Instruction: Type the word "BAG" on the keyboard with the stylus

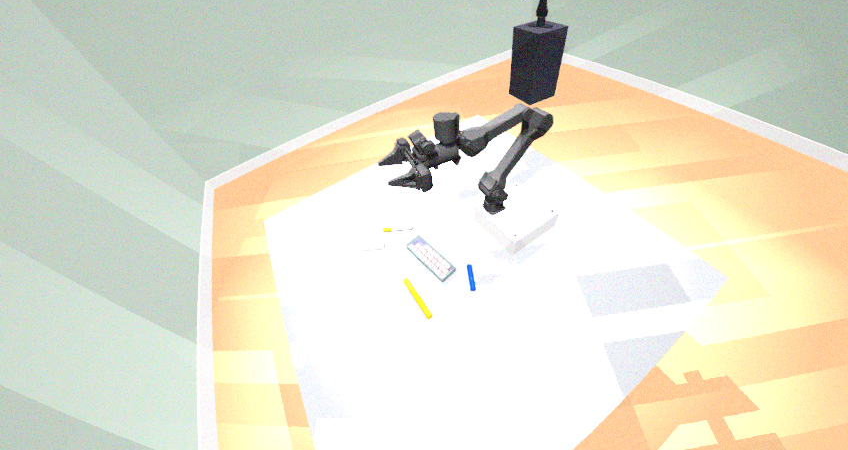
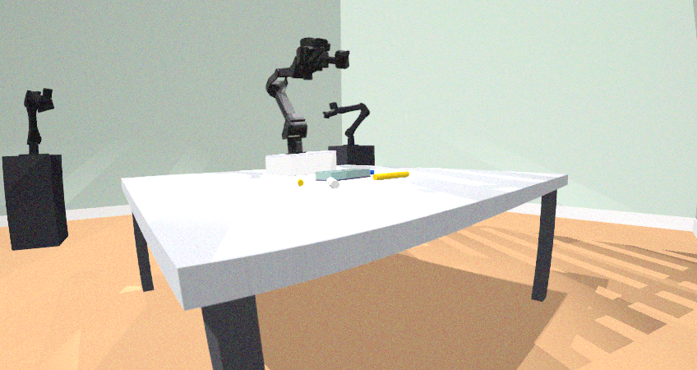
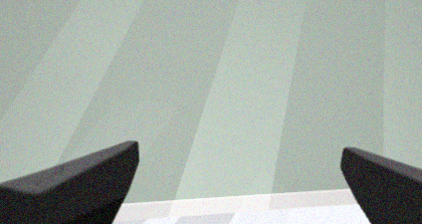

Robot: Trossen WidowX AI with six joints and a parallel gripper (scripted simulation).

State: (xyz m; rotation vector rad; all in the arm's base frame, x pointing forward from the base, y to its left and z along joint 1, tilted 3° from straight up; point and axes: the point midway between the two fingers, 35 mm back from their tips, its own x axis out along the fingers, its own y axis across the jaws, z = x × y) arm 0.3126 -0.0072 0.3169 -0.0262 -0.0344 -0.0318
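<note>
My gripper tip is 39 cm above the key, 10 cm to the right of it and 8 cm past it. From my gripper tip the other things lie so: yellow cylinder (39 cm below, 17 cm to the left, 5 cm ahead); yellow-ended stick (40 cm below, 14 cm to the right, 2 cm ahead); white cylinder (39 cm below, 12 cm ahead, 10 cm to the right).
</note>
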